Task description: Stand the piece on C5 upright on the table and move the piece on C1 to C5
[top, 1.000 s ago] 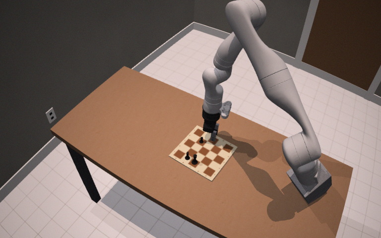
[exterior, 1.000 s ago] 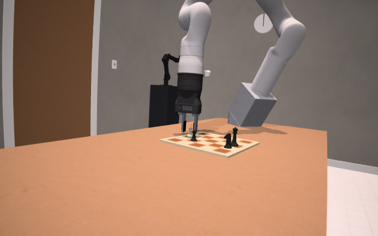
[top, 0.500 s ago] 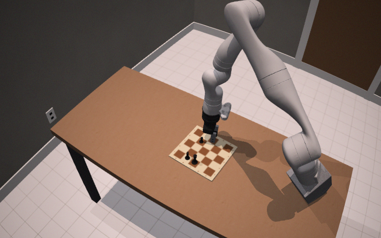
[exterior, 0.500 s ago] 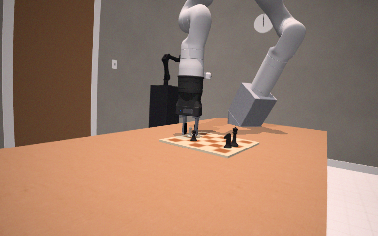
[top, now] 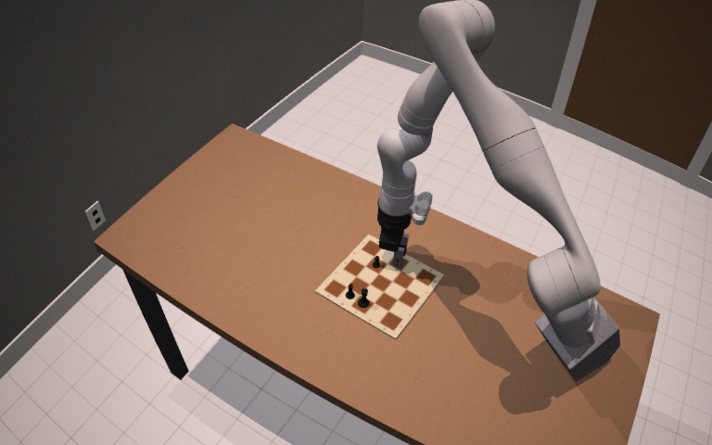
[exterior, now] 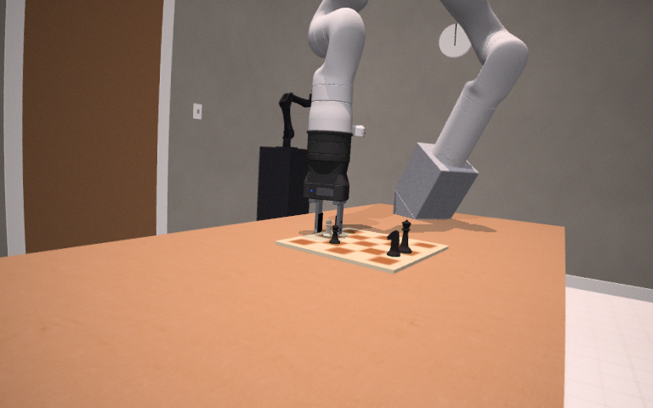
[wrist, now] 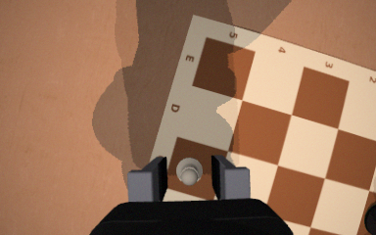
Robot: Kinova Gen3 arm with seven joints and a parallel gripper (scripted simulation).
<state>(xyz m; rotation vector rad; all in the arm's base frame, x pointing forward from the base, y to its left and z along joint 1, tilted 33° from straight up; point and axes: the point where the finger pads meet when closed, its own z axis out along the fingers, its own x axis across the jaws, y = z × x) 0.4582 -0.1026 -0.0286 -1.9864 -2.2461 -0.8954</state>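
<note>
The white pawn is 1 cm below my hand. From my hand the other things lie so: chessboard 8 cm to the left, 3 cm below, 1 cm ahead; black pawn 4 cm to the left, 4 cm ahead, 1 cm below.
</note>
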